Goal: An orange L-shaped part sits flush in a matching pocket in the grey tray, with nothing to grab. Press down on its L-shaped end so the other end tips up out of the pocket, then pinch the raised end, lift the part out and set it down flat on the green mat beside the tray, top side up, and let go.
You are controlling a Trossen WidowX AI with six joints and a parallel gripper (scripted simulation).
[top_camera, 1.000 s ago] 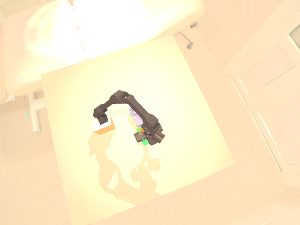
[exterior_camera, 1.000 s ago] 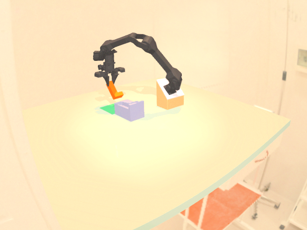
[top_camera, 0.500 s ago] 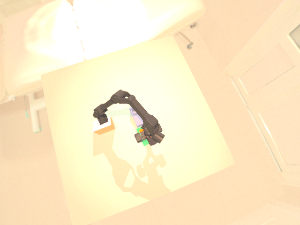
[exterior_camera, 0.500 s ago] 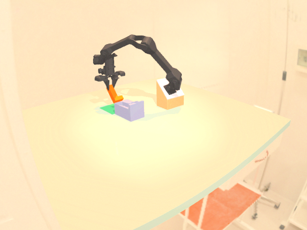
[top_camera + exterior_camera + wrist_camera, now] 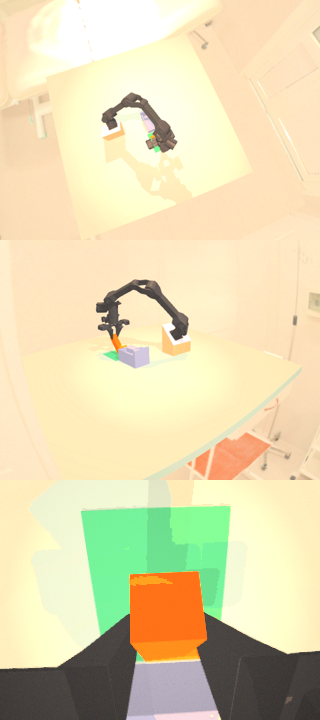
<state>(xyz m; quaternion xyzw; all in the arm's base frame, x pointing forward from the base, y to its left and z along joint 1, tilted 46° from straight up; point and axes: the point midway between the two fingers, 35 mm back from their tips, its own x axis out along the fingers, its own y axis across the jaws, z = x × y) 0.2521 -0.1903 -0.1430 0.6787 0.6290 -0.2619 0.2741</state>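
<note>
My gripper tip is 10 cm above the green mat and 2 cm to the right of it. From my gripper tip the other things lie so: orange L-shaped part (3 cm to the left, 3 cm below, 1 cm behind).
</note>
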